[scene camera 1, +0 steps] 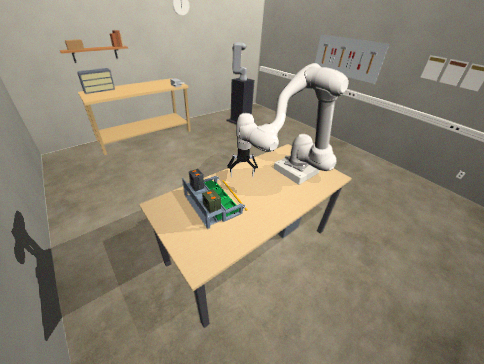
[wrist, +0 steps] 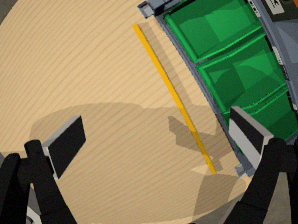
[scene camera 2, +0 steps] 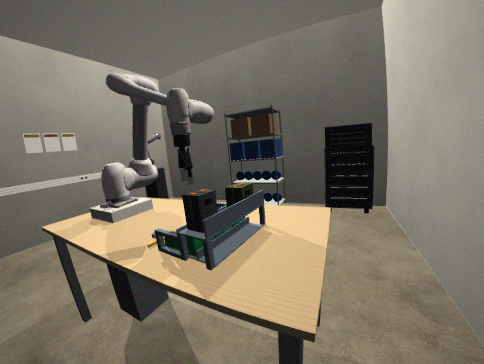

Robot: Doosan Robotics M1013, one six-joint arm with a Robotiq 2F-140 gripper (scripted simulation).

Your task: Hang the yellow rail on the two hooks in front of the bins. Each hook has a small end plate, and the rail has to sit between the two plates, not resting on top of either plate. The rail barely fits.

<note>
I see my gripper (wrist: 155, 125) and a green bin (wrist: 244, 78).
</note>
